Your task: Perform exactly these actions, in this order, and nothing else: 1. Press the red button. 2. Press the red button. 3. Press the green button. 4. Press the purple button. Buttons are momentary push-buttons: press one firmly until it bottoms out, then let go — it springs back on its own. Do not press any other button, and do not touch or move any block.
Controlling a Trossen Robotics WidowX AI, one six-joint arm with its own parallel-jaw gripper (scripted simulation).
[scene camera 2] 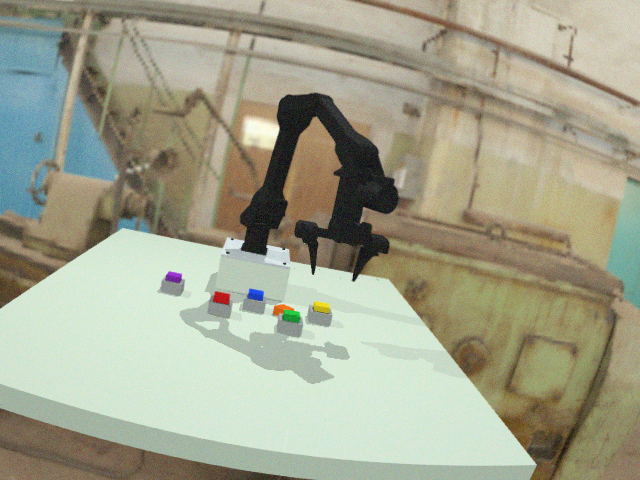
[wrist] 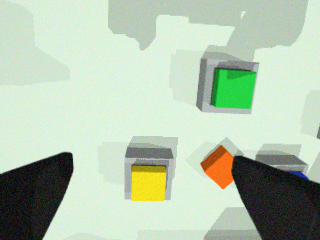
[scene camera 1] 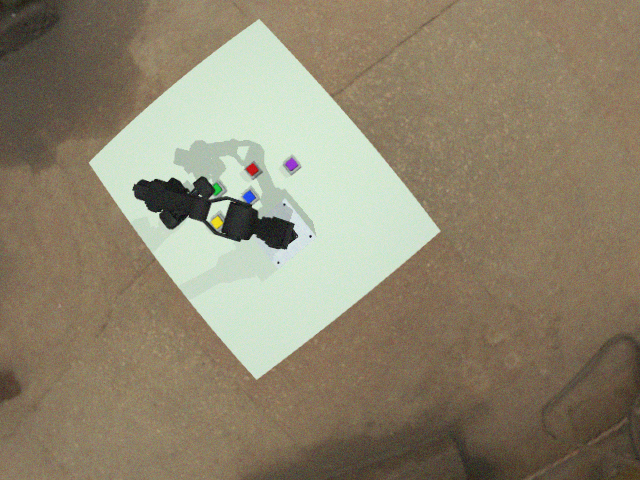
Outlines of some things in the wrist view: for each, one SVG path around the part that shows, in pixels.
My gripper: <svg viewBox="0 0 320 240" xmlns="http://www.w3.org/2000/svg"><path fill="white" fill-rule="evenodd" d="M234 156L231 174L239 192L239 197L250 214L250 218L262 240L320 240L320 183L274 168L249 157ZM72 153L63 151L0 174L0 240L43 240L70 184L73 173Z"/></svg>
A small orange block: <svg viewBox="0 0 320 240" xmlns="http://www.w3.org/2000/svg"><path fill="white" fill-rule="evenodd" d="M221 145L201 163L204 173L224 189L234 181L231 174L233 157Z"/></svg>
